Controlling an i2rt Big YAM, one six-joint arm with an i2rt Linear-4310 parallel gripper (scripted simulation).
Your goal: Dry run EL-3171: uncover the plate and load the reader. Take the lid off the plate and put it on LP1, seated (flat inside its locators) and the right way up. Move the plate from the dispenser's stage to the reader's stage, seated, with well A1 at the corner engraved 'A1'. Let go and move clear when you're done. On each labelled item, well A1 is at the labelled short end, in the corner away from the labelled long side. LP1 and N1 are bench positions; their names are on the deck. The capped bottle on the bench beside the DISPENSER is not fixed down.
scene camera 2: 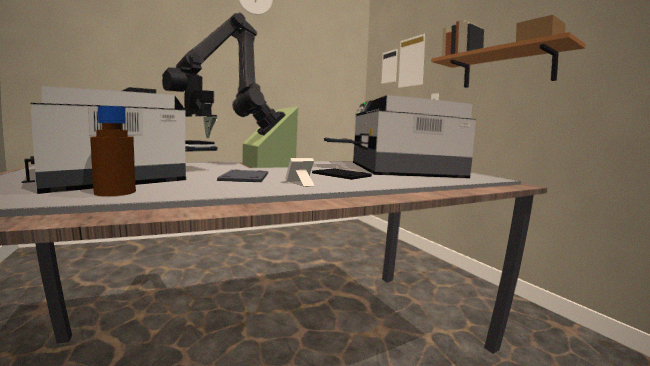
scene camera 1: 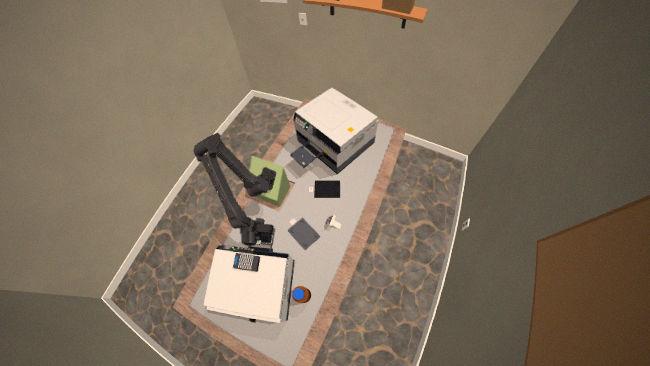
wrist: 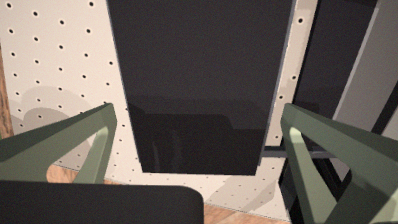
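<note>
A brown capped bottle [scene camera 2: 112, 151] is visible; in the wrist view the bottle is out of frame. Also visible are a dark lid [wrist: 199, 88] and the gripper [wrist: 198, 112].
</note>
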